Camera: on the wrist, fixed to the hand. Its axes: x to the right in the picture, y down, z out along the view.
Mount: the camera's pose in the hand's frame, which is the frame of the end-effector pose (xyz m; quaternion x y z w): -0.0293 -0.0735 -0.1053 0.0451 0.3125 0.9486 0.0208
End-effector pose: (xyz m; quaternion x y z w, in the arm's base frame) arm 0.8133 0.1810 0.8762 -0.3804 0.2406 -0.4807 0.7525
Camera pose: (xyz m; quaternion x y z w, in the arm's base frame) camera 0.6846 0.1534 0.8725 0.4045 0.5794 0.5741 0.4136
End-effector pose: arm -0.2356 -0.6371 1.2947 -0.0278 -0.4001 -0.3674 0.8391
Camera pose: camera -0.2260 -0.7091 1.1848 -0.2275 0.2637 0.7977 0.4923
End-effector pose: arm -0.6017 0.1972 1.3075 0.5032 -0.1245 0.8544 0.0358
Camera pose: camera -0.6632 0.2963 1.2463 0.3730 0.4302 -0.2146 0.7935
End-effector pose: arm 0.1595 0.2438 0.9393 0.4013 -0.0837 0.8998 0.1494
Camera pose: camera 0.1293 0.3356 0.8498 0.3455 0.2951 -0.2896 0.8424
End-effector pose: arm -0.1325 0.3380 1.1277 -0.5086 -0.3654 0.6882 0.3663
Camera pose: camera -0.0146 0.3602 1.1820 0.5558 -0.6204 -0.2193 0.5081
